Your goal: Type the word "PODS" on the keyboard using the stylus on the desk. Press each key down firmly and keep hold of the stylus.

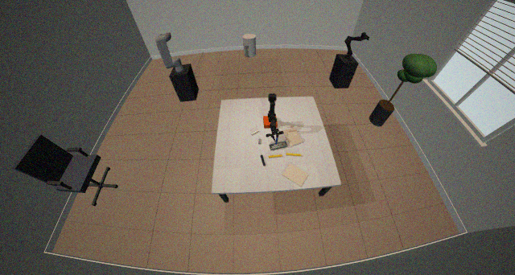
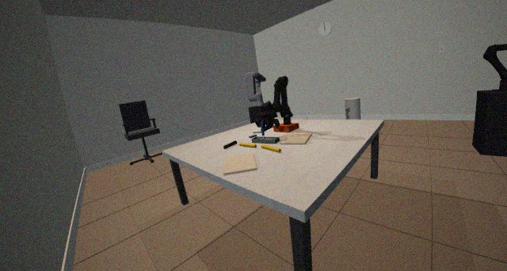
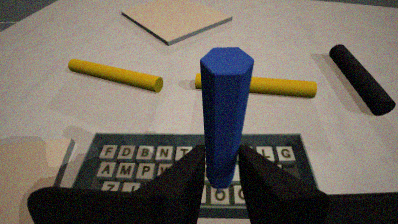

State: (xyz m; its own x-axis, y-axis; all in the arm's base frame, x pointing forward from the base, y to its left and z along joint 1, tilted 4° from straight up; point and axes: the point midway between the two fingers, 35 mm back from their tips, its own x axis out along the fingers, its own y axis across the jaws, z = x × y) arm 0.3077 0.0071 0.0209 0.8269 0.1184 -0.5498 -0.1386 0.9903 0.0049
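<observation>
Now: the blue stylus 20 mm below my gripper tip. Round my gripper tip: tan pad 370 mm ahead, 150 mm to the left, 70 mm below; black rod 170 mm ahead, 160 mm to the right, 60 mm below.
</observation>
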